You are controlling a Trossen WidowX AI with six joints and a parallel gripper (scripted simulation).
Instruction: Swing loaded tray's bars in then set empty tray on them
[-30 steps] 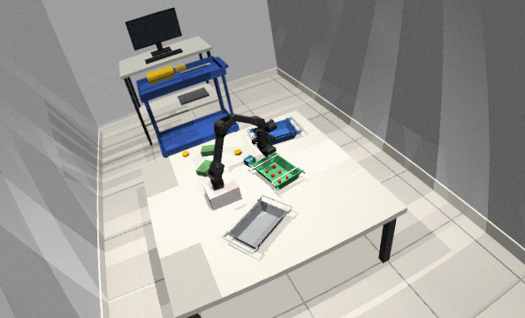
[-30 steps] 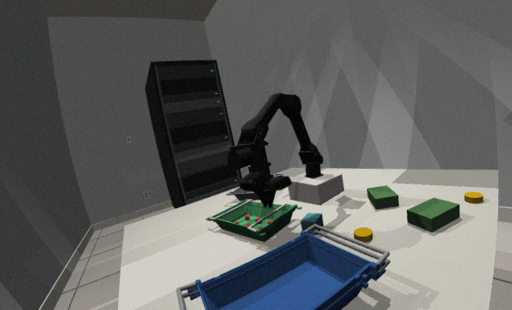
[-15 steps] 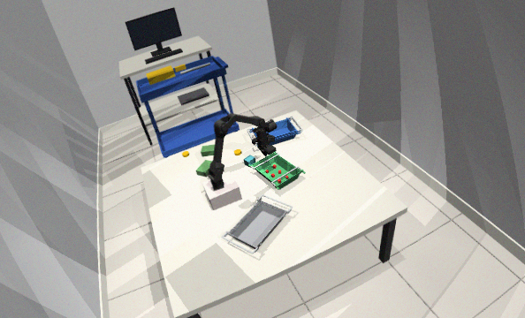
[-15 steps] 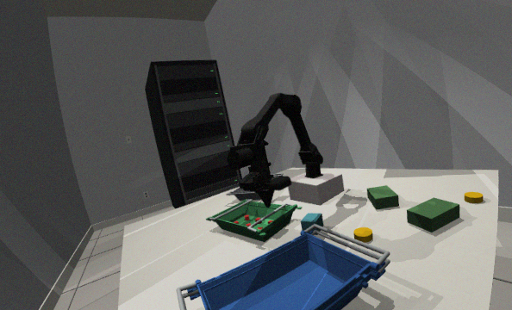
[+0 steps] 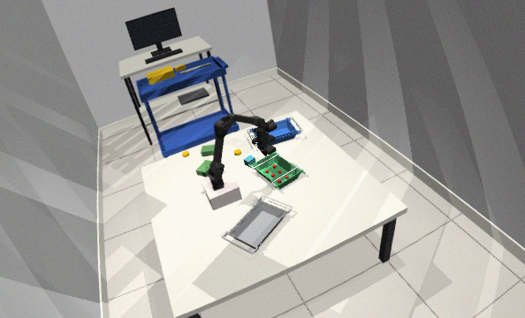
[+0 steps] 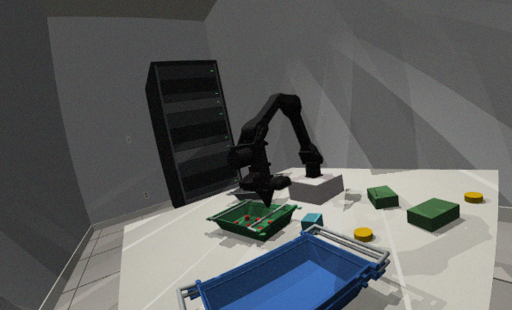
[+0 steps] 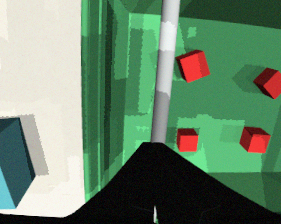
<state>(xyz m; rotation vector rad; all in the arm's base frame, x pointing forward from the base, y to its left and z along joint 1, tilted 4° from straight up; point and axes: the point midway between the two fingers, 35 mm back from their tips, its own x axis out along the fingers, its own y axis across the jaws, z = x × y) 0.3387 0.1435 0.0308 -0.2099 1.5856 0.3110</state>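
The grey tray lies 19 cm behind my gripper tip, 48 cm to the right of it and 5 cm below it. The rest, counted from my gripper tip: teal cube: 9 cm behind, 10 cm to the left, 7 cm below.
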